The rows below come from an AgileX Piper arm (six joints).
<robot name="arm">
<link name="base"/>
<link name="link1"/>
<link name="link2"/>
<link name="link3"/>
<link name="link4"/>
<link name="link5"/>
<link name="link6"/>
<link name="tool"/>
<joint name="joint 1" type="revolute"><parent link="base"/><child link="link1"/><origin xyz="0 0 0.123"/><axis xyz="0 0 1"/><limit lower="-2.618" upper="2.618"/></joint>
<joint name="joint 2" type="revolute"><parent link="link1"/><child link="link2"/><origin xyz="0 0 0"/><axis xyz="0 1 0"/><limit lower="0" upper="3.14"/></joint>
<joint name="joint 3" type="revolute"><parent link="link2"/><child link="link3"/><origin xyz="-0.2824 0 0.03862"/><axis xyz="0 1 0"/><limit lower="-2.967" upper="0"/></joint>
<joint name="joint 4" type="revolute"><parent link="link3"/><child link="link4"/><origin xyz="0.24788 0 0.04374"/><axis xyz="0.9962 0 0.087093"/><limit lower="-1.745" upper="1.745"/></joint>
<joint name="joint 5" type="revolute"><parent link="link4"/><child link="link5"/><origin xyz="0 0 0"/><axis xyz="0 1 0"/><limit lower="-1.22" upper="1.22"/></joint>
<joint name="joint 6" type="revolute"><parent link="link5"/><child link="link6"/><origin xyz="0.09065 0 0.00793"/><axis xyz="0.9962 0 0.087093"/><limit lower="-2.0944" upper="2.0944"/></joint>
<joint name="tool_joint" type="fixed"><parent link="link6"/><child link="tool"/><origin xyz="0 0 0" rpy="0 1.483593 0"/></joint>
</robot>
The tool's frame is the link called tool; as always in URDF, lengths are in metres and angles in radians.
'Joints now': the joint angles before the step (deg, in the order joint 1, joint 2, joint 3, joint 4, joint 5, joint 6). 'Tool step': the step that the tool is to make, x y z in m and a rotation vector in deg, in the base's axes. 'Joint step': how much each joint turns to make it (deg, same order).
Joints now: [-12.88 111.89 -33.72 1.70 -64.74 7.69]
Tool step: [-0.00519 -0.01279 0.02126 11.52 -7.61 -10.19]
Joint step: [0.01 -3.85 0.00 9.58 -0.01 9.95]
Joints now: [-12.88 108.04 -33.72 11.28 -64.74 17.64]
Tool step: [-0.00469 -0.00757 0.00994 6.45 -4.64 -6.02]
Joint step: [0.00 -1.91 0.00 6.07 0.00 5.23]
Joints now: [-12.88 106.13 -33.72 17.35 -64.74 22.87]
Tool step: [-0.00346 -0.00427 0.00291 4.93 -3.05 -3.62]
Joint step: [0.00 -0.71 0.11 3.65 0.00 4.27]
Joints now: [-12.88 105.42 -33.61 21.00 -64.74 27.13]
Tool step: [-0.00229 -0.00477 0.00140 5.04 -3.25 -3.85]
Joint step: [0.00 -0.25 -0.25 3.91 0.00 4.37]
